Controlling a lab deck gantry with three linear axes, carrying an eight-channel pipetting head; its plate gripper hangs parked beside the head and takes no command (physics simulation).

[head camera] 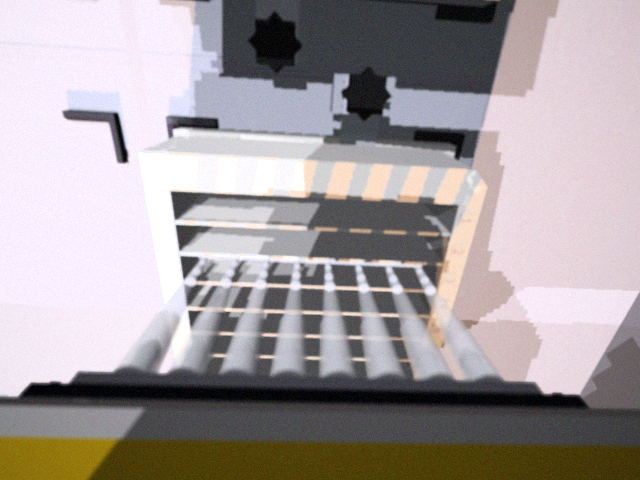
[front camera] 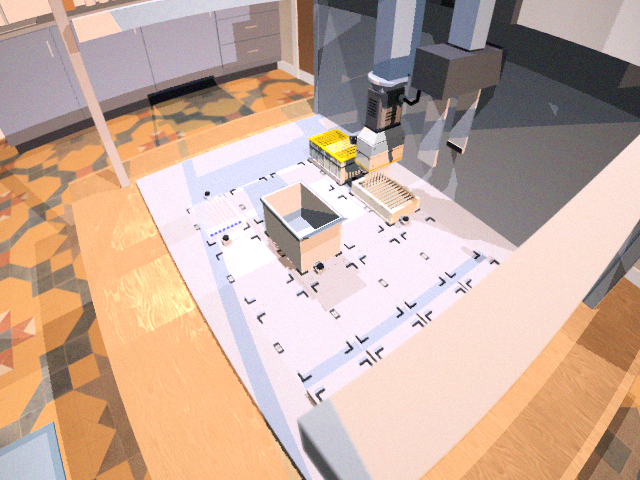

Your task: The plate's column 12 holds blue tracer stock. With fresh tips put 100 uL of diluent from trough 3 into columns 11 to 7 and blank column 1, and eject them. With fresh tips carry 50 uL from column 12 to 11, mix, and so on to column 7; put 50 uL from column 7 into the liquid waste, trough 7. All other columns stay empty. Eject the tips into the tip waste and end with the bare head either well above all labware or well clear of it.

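Observation:
The pipetting head [front camera: 379, 149] carries a row of eight pale tips [head camera: 290, 330] above the trough reservoir [front camera: 373, 205] [head camera: 248, 173]. In the head camera view the tip ends [head camera: 296, 281] show over the compartments near one end; whether they are inside one, and which, I cannot tell. The plate [front camera: 219, 209] lies at the left of the deck, with its blue column [front camera: 225, 228] along the near edge. Liquid in its other columns is too small to tell. The parked plate gripper [front camera: 445, 153] hangs right of the head, fingers apart and empty. The open tip waste box [front camera: 320, 250] stands between plate and reservoir.
Yellow-topped tip racks [front camera: 333, 144] stand behind the reservoir, close to the head and partly hidden by it. The tall walls of the waste box rise above the plate. Black corner brackets [front camera: 305, 377] and small dark knobs [front camera: 318, 266] stand on the deck. A pale beam [front camera: 465, 330] crosses the front right.

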